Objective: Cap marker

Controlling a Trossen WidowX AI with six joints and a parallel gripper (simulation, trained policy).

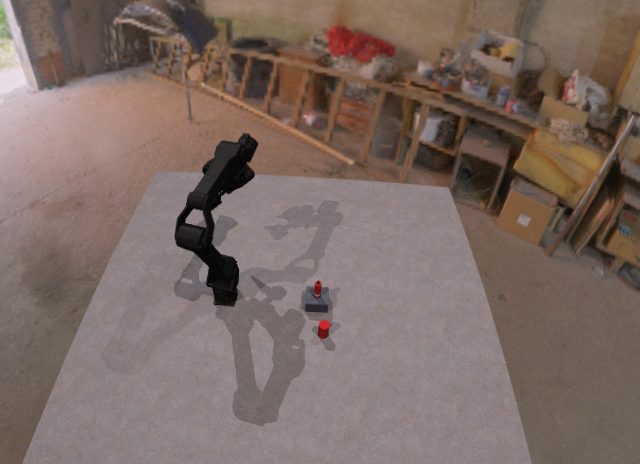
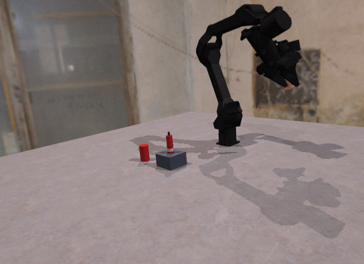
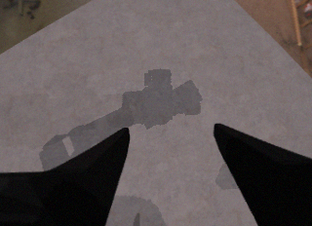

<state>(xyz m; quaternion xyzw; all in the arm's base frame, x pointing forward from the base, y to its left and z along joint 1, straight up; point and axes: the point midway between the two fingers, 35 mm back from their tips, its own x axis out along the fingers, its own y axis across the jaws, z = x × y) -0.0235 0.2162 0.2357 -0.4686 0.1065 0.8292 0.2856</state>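
Now: the red cap 340 mm ahead of my gripper tip, 340 mm to the right of it and 180 mm below it. The rest, counted from my gripper tip: holder block: 320 mm ahead, 230 mm to the right, 190 mm below.
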